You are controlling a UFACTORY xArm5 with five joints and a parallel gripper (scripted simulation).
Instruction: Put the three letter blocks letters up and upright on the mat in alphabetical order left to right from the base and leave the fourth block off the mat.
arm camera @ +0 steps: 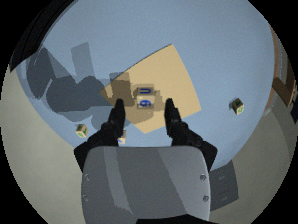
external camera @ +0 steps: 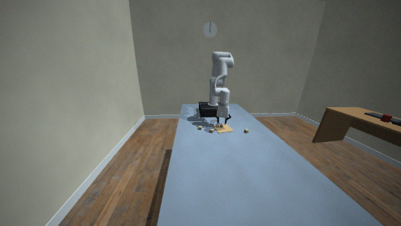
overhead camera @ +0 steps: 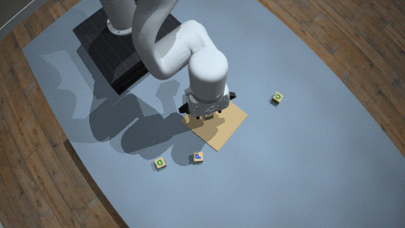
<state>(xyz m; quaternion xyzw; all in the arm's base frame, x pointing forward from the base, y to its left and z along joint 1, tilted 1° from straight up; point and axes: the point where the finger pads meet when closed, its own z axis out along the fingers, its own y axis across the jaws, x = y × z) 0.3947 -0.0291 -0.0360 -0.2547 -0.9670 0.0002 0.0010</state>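
My gripper is now 50 mm above the tan mat, 20 mm short of it and 10 mm to the right of it. Round my hand: block: 200 mm to the right, 40 mm below.
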